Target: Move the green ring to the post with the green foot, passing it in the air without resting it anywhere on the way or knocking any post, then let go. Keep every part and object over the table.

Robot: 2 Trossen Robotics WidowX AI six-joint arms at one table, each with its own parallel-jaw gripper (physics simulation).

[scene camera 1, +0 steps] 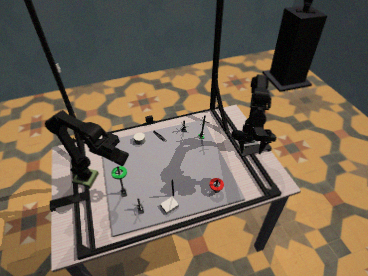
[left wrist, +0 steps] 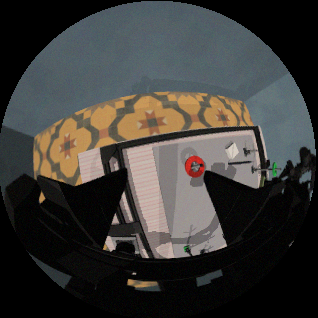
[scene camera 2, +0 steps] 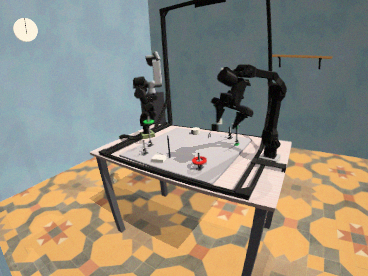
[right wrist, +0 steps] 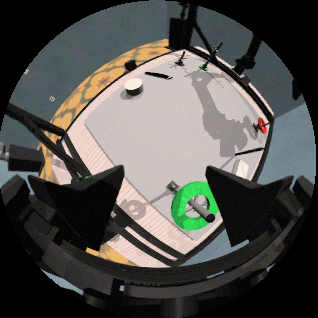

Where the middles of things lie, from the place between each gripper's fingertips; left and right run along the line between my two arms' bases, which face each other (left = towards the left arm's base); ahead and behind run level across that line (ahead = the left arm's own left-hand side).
My right gripper is now 70 mm short of the green ring (right wrist: 178, 203) and 30 mm above it.
I see the green ring 13 cm behind my left hand, 59 cm to the right of it and 8 cm below it.
